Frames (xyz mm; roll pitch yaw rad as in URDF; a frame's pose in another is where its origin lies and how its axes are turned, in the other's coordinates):
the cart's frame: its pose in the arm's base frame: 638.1 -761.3 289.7 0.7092 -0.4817 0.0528
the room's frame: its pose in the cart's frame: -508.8 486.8 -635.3 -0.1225 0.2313 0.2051
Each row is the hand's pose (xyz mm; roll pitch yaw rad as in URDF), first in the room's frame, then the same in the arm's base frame.
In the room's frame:
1: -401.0 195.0 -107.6 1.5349 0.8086 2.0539
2: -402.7 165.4 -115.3 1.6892 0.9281 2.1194
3: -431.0 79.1 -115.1 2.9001 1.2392 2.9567
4: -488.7 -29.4 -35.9 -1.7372 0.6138 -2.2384
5: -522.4 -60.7 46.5 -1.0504 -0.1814 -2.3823
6: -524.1 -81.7 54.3 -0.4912 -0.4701 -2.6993
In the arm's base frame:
1: -193.7 71.1 -271.1 0.8751 0.5322 2.1057
2: -179.0 51.2 -289.2 0.9493 0.6509 2.0521
3: -160.3 -26.4 -332.5 1.2467 1.1150 1.8559
4: -170.4 -172.2 -329.6 -1.5115 1.1778 -1.5797
5: -198.9 -250.8 -285.8 -1.0424 0.3973 -1.9064
6: -191.4 -271.9 -287.7 -0.6560 0.0862 -2.1915

